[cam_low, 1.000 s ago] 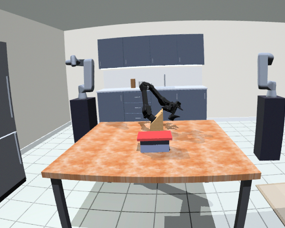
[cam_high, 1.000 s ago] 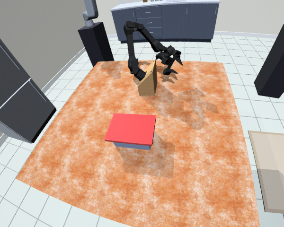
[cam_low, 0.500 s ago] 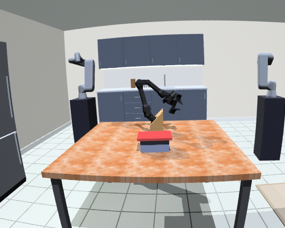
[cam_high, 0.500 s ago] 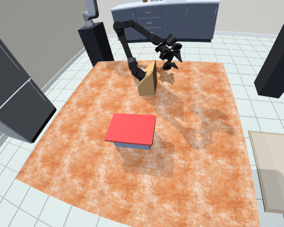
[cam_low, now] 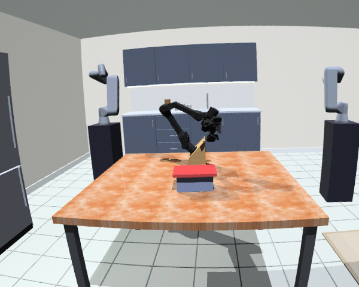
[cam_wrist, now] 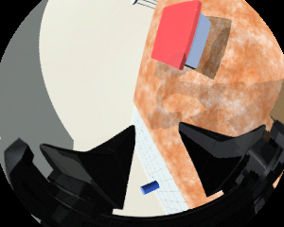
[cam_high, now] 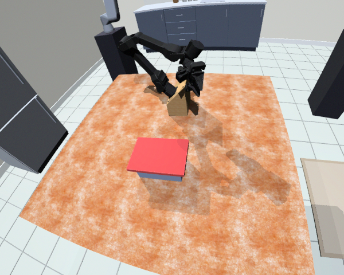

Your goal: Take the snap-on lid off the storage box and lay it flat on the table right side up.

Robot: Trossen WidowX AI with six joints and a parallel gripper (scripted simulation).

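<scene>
Right now my gripper tip is 25 cm short of the red lid, 15 cm above it and 13 cm to the left of it. The rest, counted from my gripper tip: storage box (25 cm ahead, 20 cm below, 13 cm to the right).
</scene>
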